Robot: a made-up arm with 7 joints. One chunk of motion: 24 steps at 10 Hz.
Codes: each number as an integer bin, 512 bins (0 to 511) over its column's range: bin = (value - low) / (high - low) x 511, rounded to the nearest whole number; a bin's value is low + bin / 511 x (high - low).
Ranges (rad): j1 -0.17..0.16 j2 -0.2..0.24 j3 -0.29..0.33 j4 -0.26..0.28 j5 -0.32..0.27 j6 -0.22..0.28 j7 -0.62..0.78
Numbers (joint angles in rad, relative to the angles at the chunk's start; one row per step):
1: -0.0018 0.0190 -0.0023 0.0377 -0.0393 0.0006 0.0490
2: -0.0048 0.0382 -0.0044 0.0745 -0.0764 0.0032 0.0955
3: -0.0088 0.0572 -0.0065 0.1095 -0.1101 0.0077 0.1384
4: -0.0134 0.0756 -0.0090 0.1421 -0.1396 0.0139 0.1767
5: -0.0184 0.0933 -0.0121 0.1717 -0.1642 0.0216 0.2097
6: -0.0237 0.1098 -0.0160 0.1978 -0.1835 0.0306 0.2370
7: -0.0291 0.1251 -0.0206 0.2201 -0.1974 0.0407 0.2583
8: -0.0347 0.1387 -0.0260 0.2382 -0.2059 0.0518 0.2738
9: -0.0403 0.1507 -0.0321 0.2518 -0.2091 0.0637 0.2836
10: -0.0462 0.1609 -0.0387 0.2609 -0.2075 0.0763 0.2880
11: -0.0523 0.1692 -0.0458 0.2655 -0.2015 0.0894 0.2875
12: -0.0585 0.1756 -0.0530 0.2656 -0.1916 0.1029 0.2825
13: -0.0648 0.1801 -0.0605 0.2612 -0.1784 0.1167 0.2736
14: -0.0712 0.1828 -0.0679 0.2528 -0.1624 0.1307 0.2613
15: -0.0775 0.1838 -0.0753 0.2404 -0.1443 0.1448 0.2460
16: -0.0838 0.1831 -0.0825 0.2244 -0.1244 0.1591 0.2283
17: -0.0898 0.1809 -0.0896 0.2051 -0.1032 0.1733 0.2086
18: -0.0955 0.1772 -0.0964 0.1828 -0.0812 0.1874 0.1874
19: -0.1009 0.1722 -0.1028 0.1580 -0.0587 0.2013 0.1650
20: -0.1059 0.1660 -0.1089 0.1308 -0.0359 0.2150 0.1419
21: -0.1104 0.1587 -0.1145 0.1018 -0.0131 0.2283 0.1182
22: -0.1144 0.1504 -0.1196 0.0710 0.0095 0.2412 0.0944
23: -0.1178 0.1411 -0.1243 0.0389 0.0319 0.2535 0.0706
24: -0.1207 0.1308 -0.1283 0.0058 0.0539 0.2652 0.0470
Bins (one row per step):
1: 260 254 237 282 243 225 244
2: 256 277 235 317 211 228 261
3: 250 299 234 350 182 233 277
4: 242 320 232 381 156 239 291
5: 235 341 229 409 135 247 303
6: 227 360 226 433 118 256 313
7: 218 378 222 454 106 266 321
8: 210 393 218 471 99 278 326
9: 201 407 213 484 96 290 330
10: 192 419 207 493 97 303 331
11: 182 429 201 497 103 316 331
12: 173 436 195 497 111 330 329
13: 163 441 189 493 123 344 326
14: 153 445 183 485 136 358 322
15: 143 446 177 474 152 373 316
16: 133 445 171 458 169 387 310
17: 124 442 165 440 188 402 302
18: 115 438 160 419 207 416 295
19: 107 432 154 396 226 431 287
20: 99 425 149 370 246 445 278
21: 92 417 145 342 266 458 269
22: 86 407 140 313 285 471 261
23: 81 396 137 283 305 484 252
24: 76 384 133 252 324 496 243

